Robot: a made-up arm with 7 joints.
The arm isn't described. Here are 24 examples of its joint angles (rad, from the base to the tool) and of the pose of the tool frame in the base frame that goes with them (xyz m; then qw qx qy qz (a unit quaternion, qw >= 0)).
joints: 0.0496 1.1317 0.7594 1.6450 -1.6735 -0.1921 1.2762
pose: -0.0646 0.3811 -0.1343 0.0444 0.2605 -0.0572 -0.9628
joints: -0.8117 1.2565 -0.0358 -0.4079 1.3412 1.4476 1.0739
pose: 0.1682 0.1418 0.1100 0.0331 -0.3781 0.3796 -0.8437
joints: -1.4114 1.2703 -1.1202 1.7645 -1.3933 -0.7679 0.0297
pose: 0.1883 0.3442 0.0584 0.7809 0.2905 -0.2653 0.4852
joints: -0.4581 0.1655 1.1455 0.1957 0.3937 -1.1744 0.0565
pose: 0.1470 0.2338 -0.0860 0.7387 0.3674 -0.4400 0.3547
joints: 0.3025 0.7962 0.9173 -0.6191 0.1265 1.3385 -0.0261
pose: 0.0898 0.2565 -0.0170 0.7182 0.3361 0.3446 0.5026
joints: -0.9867 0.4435 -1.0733 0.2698 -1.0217 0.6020 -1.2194
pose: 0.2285 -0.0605 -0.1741 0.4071 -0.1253 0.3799 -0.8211
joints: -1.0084 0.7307 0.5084 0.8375 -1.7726 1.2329 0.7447
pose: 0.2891 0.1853 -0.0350 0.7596 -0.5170 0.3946 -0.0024
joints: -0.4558 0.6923 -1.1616 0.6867 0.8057 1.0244 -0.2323
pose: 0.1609 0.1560 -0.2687 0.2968 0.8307 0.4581 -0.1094
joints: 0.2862 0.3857 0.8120 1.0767 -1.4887 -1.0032 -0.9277
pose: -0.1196 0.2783 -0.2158 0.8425 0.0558 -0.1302 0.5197
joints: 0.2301 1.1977 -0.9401 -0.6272 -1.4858 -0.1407 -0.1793
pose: 0.0387 0.0396 -0.1849 0.7361 -0.4054 0.4448 -0.3098
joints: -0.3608 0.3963 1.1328 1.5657 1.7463 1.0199 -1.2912
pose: 0.0070 0.2231 -0.2902 0.2603 -0.2346 0.9342 -0.0669
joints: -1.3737 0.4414 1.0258 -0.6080 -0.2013 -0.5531 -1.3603
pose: 0.0517 0.1784 0.1219 0.4362 0.5813 -0.6858 0.0386
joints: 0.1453 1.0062 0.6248 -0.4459 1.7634 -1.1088 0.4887
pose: 0.1617 0.1753 -0.0603 0.1565 0.8714 -0.3167 -0.3405
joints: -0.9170 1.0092 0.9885 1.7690 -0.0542 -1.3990 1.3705
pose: 0.1730 0.3138 -0.0846 0.2948 -0.1272 -0.3701 0.8718
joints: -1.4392 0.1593 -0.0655 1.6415 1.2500 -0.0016 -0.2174
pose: 0.3434 0.0364 -0.1383 0.6579 0.6716 0.2187 -0.2612
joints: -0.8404 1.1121 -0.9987 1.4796 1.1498 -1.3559 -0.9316
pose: 0.1512 0.2816 -0.1666 0.0516 0.3751 0.5235 -0.7632
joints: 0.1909 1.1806 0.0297 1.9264 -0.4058 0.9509 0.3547
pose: -0.1641 0.3210 -0.0723 0.0810 -0.1638 -0.7574 -0.6269
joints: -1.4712 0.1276 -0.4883 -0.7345 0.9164 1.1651 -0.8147
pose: 0.1304 -0.0320 0.1364 0.8324 0.3794 -0.3482 -0.2047
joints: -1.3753 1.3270 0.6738 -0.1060 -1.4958 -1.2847 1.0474
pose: 0.0079 0.2121 0.1790 0.0770 -0.6741 -0.7338 -0.0351
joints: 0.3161 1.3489 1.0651 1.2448 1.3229 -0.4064 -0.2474
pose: 0.0070 0.4076 -0.0326 0.4075 0.6474 0.6408 0.0645
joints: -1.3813 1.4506 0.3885 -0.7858 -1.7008 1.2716 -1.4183
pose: 0.0944 0.0408 0.1348 0.4322 0.3748 0.1455 -0.8072
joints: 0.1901 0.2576 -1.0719 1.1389 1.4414 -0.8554 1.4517
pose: -0.1393 0.0447 -0.3038 0.8472 0.2228 -0.0668 -0.4777
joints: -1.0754 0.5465 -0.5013 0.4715 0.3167 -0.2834 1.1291
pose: 0.3188 0.0155 -0.0464 0.7948 0.2654 -0.4865 0.2472
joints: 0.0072 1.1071 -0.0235 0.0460 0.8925 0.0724 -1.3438
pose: 0.1983 0.2101 -0.1286 0.3601 0.5846 0.6094 -0.3966
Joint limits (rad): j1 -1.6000..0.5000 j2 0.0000..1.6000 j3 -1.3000..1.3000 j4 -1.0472..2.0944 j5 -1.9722..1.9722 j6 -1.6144..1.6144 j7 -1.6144..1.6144
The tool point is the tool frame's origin. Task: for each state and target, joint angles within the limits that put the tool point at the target. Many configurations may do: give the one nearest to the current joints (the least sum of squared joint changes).
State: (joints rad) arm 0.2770 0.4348 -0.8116 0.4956 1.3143 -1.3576 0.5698
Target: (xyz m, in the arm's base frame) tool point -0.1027 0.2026 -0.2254
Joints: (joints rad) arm 0.3451 1.0326 -0.7489 0.7155 1.3880 -1.4333 0.5698
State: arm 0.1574 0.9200 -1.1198 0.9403 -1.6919 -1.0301 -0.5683
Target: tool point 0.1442 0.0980 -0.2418
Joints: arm -0.2550 0.6890 -1.0454 0.4001 -1.4990 -1.1953 -0.5683
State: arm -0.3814 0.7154 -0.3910 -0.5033 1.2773 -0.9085 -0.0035
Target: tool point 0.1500 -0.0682 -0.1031
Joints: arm -0.5144 0.3856 -0.6542 -0.3062 1.3463 -0.8299 -0.0035
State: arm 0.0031 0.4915 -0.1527 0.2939 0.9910 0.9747 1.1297
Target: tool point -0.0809 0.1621 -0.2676
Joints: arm 0.5000 0.2421 -0.1874 0.4972 0.9343 1.3909 1.1297
